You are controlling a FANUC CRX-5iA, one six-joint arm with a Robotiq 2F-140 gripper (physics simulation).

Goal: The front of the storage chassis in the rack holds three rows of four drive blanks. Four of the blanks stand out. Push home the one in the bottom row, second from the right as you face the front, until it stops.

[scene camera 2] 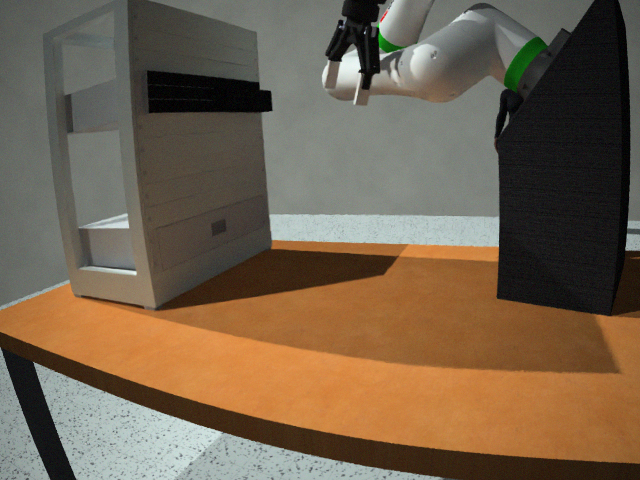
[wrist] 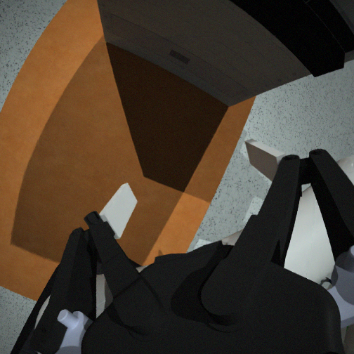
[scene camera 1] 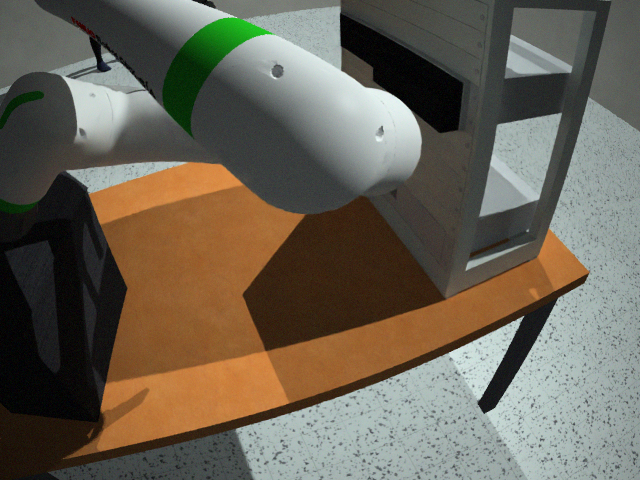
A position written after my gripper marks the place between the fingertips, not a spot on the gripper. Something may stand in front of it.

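Observation:
Through scene camera 2 I see a grey rack [scene camera 2: 189, 218], and my gripper [scene camera 2: 343, 95] is there too. The wrist view shows me the gripper [wrist: 187, 172] and also the rack [wrist: 232, 57]. In scene camera 1 I see the grey rack once more [scene camera 1: 460, 75].

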